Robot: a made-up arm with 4 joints. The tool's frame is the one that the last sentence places. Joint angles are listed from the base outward.
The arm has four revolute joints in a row. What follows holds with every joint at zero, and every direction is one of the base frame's. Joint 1 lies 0.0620 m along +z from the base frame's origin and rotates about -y. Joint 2 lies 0.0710 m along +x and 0.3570 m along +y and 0.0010 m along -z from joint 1 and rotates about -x. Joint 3 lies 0.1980 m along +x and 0.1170 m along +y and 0.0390 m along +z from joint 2 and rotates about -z. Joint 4 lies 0.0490 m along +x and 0.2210 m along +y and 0.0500 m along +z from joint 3 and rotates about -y. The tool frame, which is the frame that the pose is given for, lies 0.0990 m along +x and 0.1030 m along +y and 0.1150 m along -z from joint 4; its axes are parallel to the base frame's.
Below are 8 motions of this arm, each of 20 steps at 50 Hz.
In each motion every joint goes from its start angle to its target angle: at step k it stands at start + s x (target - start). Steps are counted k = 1, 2, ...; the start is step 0. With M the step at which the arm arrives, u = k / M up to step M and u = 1 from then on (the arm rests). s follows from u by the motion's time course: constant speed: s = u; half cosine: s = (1 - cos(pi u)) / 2; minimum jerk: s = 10 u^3 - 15 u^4 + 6 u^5.
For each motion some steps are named. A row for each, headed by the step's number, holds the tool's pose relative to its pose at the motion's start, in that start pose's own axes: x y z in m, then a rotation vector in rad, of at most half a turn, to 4 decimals.
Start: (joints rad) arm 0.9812 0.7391 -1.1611 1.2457
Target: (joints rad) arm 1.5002 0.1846 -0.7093 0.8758
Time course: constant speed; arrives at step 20
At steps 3, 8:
3: 0.0350 -0.0316 -0.0027 -0.1167 -0.0453 -0.0236
8: 0.0968 -0.0834 0.0117 -0.2936 -0.1287 -0.0785

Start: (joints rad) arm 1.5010 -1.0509 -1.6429 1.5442
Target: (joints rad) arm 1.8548 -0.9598 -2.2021 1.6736
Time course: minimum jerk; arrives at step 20
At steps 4, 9, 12, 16, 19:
4: -0.0015 0.0115 0.0111 0.0499 -0.0013 0.0109
9: -0.0104 0.0632 0.0859 0.3509 -0.0019 0.0661
12: -0.0154 0.0822 0.1494 0.5884 0.0081 0.0970
16: -0.0163 0.0830 0.2077 0.8108 0.0272 0.1155
19: -0.0158 0.0811 0.2198 0.8592 0.0328 0.1181

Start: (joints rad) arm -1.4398 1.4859 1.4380 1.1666
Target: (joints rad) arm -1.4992 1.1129 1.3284 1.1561
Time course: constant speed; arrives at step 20
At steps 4, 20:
4: -0.0046 0.0043 0.0028 0.0346 0.0761 0.0048
20: -0.0202 0.0197 0.0178 0.1737 0.3802 0.0166

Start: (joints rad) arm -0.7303 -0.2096 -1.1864 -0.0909
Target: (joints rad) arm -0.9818 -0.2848 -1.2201 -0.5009
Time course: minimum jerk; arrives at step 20
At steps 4, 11, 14, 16, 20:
4: -0.0032 -0.0002 -0.0010 0.0149 0.0250 0.0004
11: -0.0349 -0.0016 -0.0069 0.1514 0.2544 0.0180
14: -0.0504 -0.0021 -0.0071 0.2128 0.3573 0.0341
16: -0.0572 -0.0024 -0.0068 0.2391 0.4014 0.0426
20: -0.0610 -0.0026 -0.0065 0.2535 0.4256 0.0477

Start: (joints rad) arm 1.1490 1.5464 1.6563 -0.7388
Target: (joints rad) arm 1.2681 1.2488 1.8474 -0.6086
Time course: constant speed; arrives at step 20
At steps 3, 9, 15, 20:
3: 0.0135 -0.0003 0.0146 0.0283 0.0250 -0.0371
9: 0.0421 -0.0036 0.0417 0.0814 0.0750 -0.1136
15: 0.0720 -0.0108 0.0654 0.1294 0.1254 -0.1928
20: 0.0975 -0.0194 0.0824 0.1653 0.1679 -0.2604

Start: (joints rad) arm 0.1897 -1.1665 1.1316 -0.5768
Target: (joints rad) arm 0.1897 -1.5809 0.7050 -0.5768
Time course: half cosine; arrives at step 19
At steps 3, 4, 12, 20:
3: -0.0109 0.0023 -0.0011 -0.0049 0.0225 0.0275
4: -0.0191 0.0038 -0.0016 -0.0082 0.0391 0.0483
12: -0.1326 0.0084 0.0137 -0.0262 0.2424 0.3371
20: -0.1887 -0.0013 0.0366 -0.0168 0.3318 0.4907

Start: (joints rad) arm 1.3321 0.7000 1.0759 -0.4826
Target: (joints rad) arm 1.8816 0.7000 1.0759 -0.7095
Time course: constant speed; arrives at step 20
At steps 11, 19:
11: 0.0240 -0.0304 0.1666 0.2747 0.0142 -0.0610
19: 0.0278 -0.0785 0.2815 0.4784 0.0217 -0.0837

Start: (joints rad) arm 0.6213 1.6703 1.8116 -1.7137
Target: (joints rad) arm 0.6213 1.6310 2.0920 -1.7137
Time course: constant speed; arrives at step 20
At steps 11, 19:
11: -0.0086 0.0083 0.0502 0.1536 0.0206 0.0153
19: -0.0136 0.0094 0.0873 0.2656 0.0349 0.0244

